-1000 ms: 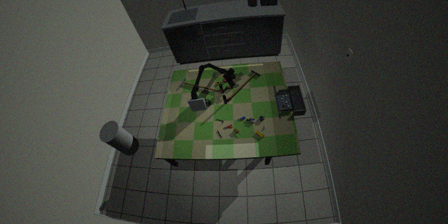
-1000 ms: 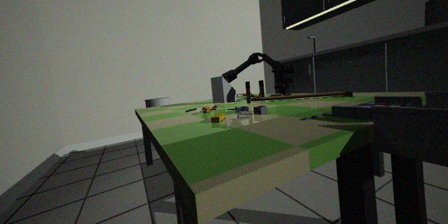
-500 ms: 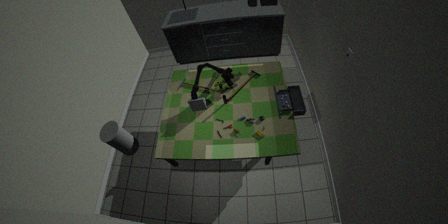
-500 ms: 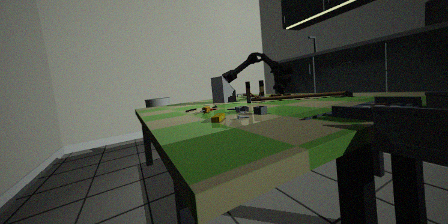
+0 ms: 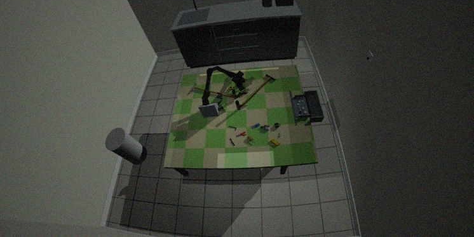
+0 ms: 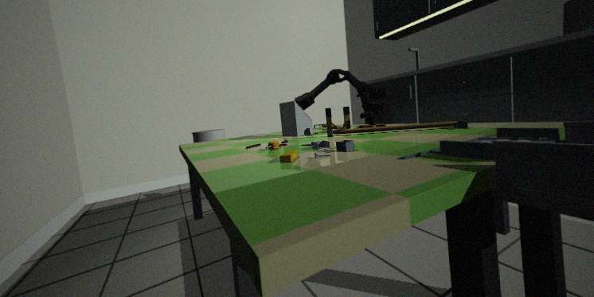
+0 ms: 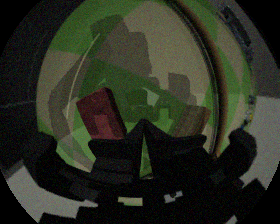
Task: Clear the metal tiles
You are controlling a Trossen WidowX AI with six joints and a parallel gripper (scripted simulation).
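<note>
The red block is 2 cm behind my gripper tip, 6 cm to the left of it and 1 cm above it. Round my gripper tip: yellow ring (12 cm behind, 3 cm to the left); then long scraper (16 cm ahead, 10 cm to the right, 6 cm above); then blue piece (9 cm ahead, 53 cm to the right).
</note>
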